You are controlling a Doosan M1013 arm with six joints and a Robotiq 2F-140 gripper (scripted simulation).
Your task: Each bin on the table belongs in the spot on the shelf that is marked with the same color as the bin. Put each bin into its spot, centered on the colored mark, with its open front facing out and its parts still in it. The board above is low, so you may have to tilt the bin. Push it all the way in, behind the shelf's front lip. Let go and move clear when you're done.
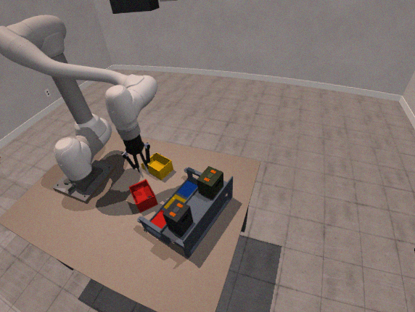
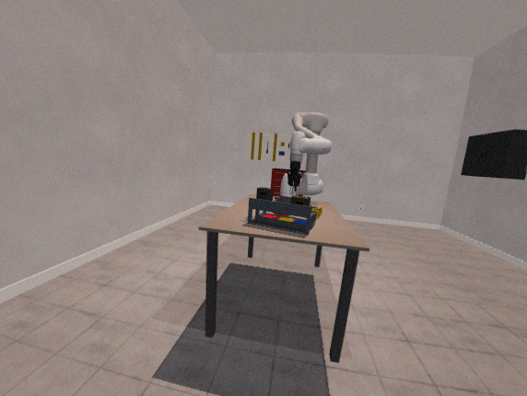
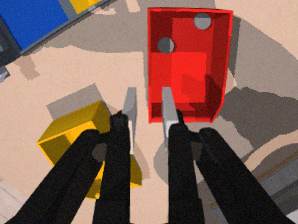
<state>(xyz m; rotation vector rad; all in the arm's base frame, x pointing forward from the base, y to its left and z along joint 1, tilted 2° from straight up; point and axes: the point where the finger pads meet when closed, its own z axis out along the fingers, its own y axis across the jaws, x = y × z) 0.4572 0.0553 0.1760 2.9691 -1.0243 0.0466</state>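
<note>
My gripper is now 30 mm past the red bin, 40 mm to the left of it and 150 mm above it. Round my hand: yellow bin 70 mm behind, 170 mm to the left, 150 mm below; grey shelf 300 mm ahead, 50 mm to the right, 90 mm below.
</note>
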